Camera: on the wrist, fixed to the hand. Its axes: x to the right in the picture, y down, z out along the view.
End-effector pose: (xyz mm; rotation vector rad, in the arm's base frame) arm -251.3 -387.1 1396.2 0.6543 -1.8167 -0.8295
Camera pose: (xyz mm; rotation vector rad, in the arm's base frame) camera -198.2 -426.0 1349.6 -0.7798 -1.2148 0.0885
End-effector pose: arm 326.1 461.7 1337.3 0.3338 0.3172 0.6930
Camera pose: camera 332.4 413.7 1272.8 0.0324 0.2509 2.3347
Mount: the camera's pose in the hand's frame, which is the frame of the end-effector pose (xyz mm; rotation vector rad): -16.2 -64.0 -46.3 -0.3573 0.3930 1.5602
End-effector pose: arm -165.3 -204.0 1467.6 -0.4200 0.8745 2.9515
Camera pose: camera -131.3 -174.5 1400.7 0.1443 -0.3029 -1.5002
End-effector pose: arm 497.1 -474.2 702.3 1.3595 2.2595 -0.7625
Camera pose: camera 444.9 -480.3 763.5 2.4575 0.7821 0.4479
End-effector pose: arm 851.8 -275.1 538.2 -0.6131 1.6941 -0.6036
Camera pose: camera 814.6 -307.5 602.0 0.7020 2.0634 0.7519
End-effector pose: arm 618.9 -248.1 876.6 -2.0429 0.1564 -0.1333
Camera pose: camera 598.9 -256.7 954.2 -1.6545 2.0084 0.5010
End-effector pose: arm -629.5 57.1 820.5 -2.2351 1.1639 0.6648
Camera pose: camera -575.5 67.8 879.4 0.9729 -2.4463 -0.7685
